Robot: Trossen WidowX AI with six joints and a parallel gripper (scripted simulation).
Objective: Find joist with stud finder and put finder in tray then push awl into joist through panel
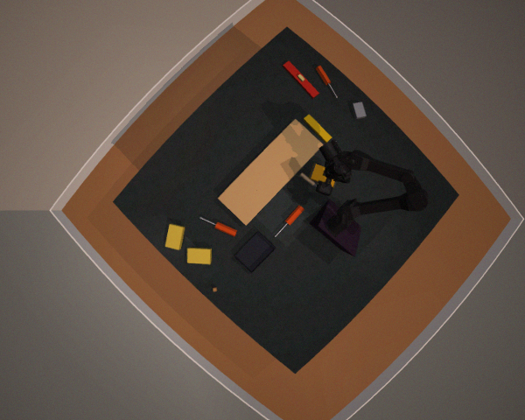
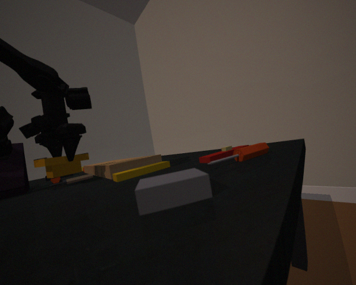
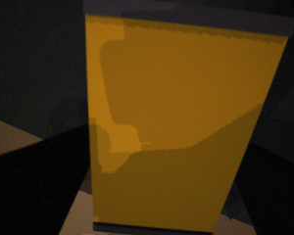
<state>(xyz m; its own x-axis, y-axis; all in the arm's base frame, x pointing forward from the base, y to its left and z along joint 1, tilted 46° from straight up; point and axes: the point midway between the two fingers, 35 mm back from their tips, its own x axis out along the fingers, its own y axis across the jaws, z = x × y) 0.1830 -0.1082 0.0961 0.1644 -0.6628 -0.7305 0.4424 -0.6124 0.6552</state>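
Right now my gripper tip is 20 mm past the yellow stud finder, 10 mm to the left of it and 20 mm above it. Round my gripper tip: awl 40 mm to the left, 60 mm below; then stud finder light 30 mm behind, 10 mm to the right, 40 mm below; then yellow bar 180 mm ahead, 160 mm to the right, 60 mm below.
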